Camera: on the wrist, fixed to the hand. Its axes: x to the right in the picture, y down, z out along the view.
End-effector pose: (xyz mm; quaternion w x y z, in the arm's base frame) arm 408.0 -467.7 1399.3 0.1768 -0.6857 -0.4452 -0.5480
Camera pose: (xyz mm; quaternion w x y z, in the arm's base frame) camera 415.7 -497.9 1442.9 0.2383 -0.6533 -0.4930 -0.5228
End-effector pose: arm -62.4 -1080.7 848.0 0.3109 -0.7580 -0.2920 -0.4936
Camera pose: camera -46.5 -1122.6 877.4 0.3755 -0.7163 -0.3338 -0.4843
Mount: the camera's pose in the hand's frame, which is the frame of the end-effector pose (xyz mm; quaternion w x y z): 27.1 33.2 -32.2 0.9961 0.0853 0.0194 -0.0091
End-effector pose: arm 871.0 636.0 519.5 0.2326 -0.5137 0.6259 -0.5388
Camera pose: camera 820.9 622.2 506.3 0.2585 -0.4871 0.5773 -0.6022
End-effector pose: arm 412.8 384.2 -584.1 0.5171 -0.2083 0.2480 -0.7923
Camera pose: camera 407.4 353.6 -627.7 0.5208 -0.1503 0.1876 -0.8191
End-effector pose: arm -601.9 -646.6 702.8 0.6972 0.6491 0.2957 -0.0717
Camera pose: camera -574.0 -603.5 718.3 0.6327 0.7048 0.3079 -0.0904
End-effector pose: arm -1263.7 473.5 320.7 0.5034 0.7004 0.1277 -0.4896
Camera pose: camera -1210.2 476.4 318.3 0.4348 0.7490 0.1016 -0.4896
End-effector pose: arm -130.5 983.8 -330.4 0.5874 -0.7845 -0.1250 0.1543
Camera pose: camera -92.5 956.3 -356.4 0.6559 -0.7332 -0.1071 0.1438
